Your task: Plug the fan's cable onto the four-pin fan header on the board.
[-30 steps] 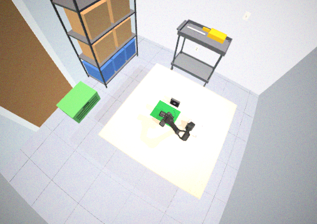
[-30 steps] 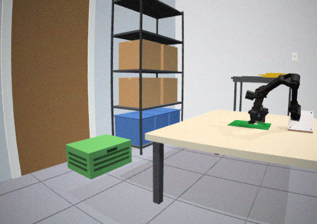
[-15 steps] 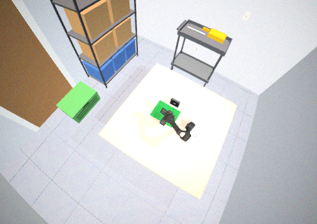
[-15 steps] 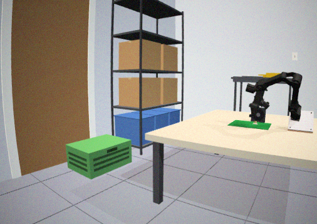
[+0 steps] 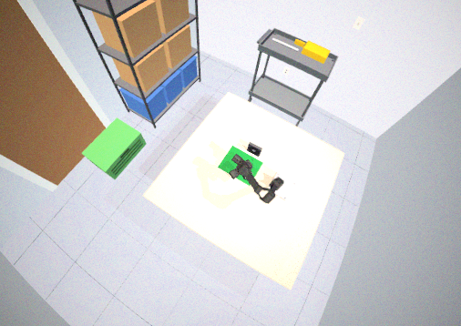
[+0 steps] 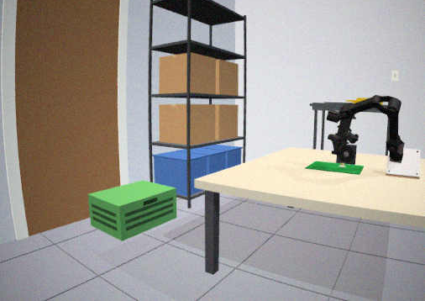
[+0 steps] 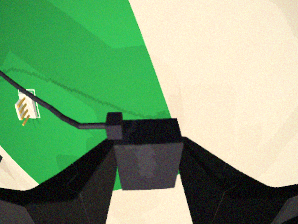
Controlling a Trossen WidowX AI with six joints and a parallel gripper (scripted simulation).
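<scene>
Now: gripper tip 26 cm to the left of the black fan, 4 cm above it and 1 cm short of it. The rest, counted from my gripper tip: dark grey fan plug (1 cm ahead); green board (11 cm to the right, 11 cm below, 3 cm ahead).
</scene>
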